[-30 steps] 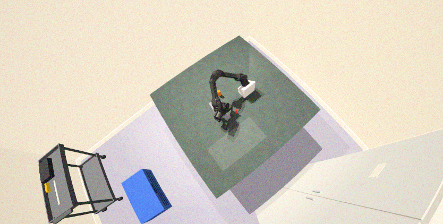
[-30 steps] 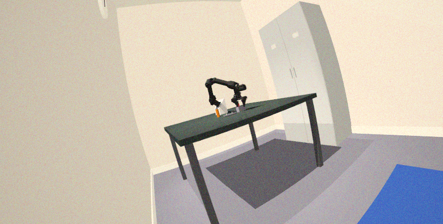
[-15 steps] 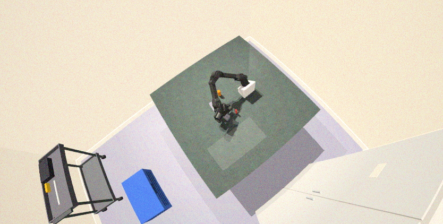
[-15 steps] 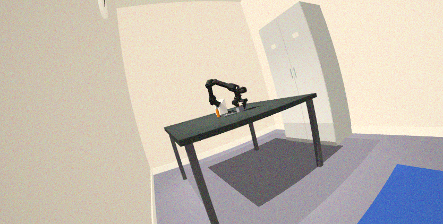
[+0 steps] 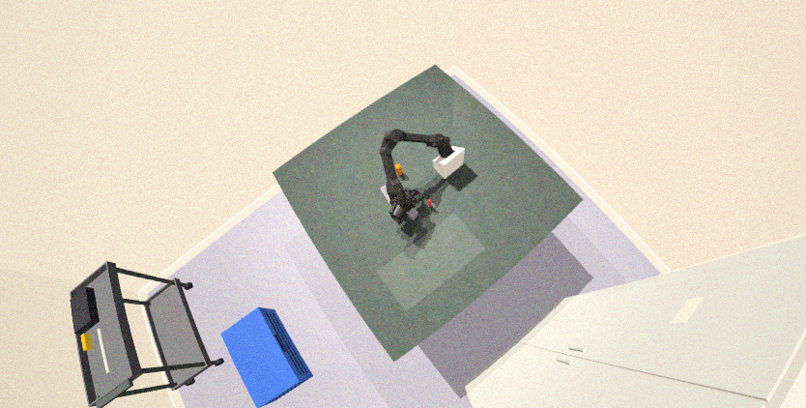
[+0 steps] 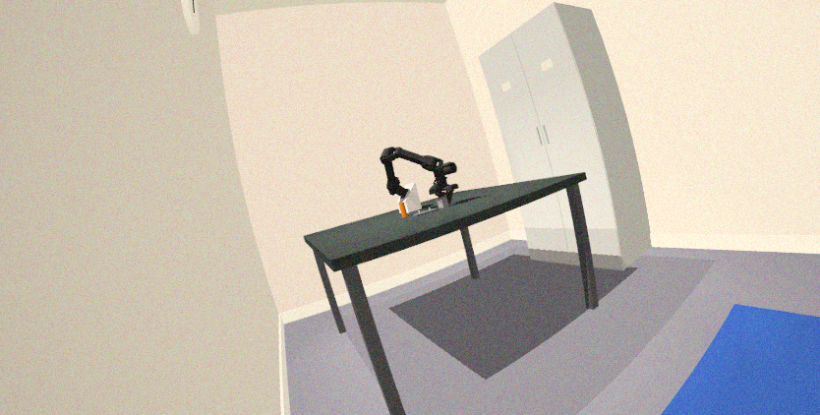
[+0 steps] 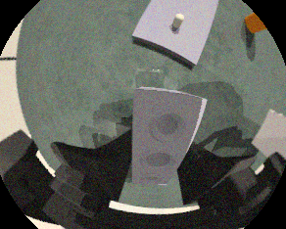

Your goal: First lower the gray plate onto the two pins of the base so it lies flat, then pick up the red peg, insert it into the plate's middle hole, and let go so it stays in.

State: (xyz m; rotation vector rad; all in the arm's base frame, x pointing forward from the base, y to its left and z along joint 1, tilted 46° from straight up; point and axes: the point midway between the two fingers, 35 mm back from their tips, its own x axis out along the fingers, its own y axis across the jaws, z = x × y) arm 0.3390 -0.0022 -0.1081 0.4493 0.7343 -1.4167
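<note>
The red peg lies 11 cm behind my gripper tip, 4 cm to the left of it and 3 cm above it. Round my gripper tip: orange cylinder 21 cm to the right, 11 cm behind, 3 cm above; gray plate 3 cm above.
</note>
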